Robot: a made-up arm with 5 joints.
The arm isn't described. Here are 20 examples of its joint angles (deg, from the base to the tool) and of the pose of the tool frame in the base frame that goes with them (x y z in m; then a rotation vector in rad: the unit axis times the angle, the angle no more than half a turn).
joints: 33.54 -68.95 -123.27 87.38 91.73
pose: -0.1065 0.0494 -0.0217 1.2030 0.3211 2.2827
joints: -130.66 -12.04 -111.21 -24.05 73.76
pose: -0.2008 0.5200 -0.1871 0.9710 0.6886 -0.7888
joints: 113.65 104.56 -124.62 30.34 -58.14
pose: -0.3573 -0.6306 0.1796 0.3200 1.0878 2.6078
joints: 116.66 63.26 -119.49 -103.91 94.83
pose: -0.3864 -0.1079 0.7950 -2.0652 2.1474 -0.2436
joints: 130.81 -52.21 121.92 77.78 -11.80
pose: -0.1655 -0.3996 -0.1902 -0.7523 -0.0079 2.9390
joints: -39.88 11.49 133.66 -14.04 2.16
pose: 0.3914 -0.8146 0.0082 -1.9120 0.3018 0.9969
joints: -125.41 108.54 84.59 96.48 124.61
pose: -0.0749 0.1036 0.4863 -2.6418 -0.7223 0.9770
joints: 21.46 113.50 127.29 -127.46 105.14
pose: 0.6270 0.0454 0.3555 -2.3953 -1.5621 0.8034
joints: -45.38 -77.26 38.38 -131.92 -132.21
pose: 0.3189 -0.0880 -0.2288 0.6668 -0.3401 -0.0242
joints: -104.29 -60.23 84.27 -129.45 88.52
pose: -0.2224 -0.2612 -0.4124 -0.6689 0.8886 -2.0841
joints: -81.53 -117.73 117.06 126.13 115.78
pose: 0.0505 -0.1839 0.2973 -2.1176 1.1907 -0.2232
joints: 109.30 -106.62 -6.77 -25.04 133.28
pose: -0.2925 -0.8552 0.5571 -1.8065 0.6705 0.0605
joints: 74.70 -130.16 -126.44 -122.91 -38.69
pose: 0.0379 0.0125 0.7879 -0.8645 2.7209 -0.1826
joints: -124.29 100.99 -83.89 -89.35 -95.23
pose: -0.3539 -0.0721 -0.4431 0.4078 0.4885 1.3516
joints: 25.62 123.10 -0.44 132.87 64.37
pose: -0.0667 -0.1014 0.1859 -0.9441 -0.6480 -2.4347
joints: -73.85 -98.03 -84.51 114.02 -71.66
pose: -0.2514 -0.1310 0.3449 2.0040 -2.2103 -0.0213
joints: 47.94 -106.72 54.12 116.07 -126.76
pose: -0.2977 -0.2439 0.1719 0.3093 0.1727 1.1980
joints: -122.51 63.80 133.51 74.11 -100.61
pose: -0.2220 -0.5220 0.5057 -2.8237 0.3465 0.7102
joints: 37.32 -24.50 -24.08 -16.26 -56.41
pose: 0.8756 -0.0657 -0.1211 0.4524 -0.8600 -0.9108
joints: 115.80 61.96 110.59 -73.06 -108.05
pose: -0.0184 -0.2198 1.0023 -1.4550 2.4077 0.0889
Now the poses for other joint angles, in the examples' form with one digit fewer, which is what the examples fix.
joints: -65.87 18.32 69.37 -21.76 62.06
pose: -0.445 -0.603 -0.454 -0.216 1.061 1.617
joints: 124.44 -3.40 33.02 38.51 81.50
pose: 0.578 -0.453 0.516 -1.009 -1.014 0.484
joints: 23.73 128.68 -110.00 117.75 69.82
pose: -0.090 -0.071 0.056 -0.067 1.004 -1.059
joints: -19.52 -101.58 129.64 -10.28 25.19
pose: 0.536 0.299 0.642 2.102 -0.382 -0.324
